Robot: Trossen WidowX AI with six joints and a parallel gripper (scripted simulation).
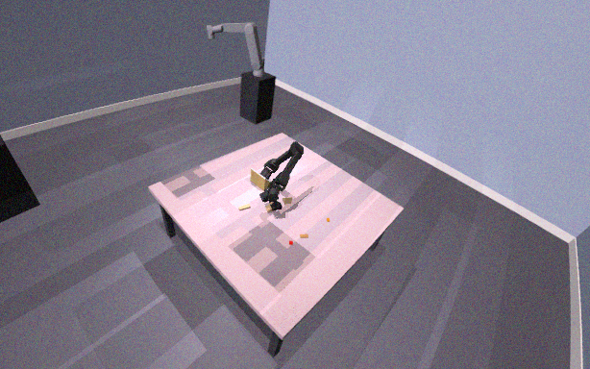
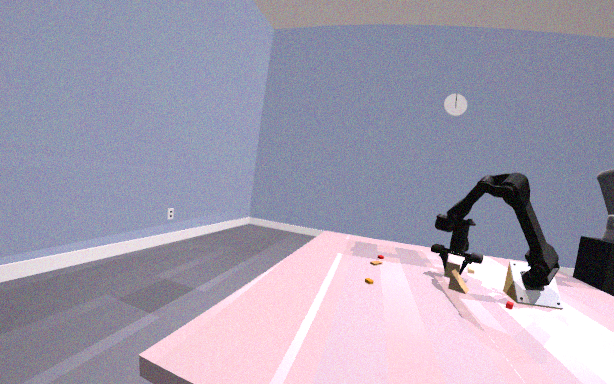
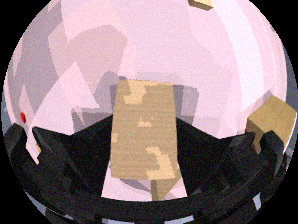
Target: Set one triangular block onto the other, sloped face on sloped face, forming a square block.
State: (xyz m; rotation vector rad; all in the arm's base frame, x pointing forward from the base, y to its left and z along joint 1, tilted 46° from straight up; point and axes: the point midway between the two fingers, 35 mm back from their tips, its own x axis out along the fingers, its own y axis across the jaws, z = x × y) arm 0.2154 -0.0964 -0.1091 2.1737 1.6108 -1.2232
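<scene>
My gripper tip is 10 mm to the right of the tan triangular block and 10 mm below it. From my gripper tip the other things lie so: red cube 100 mm behind, 240 mm to the left; orange bit 330 mm ahead, 190 mm to the left.
</scene>
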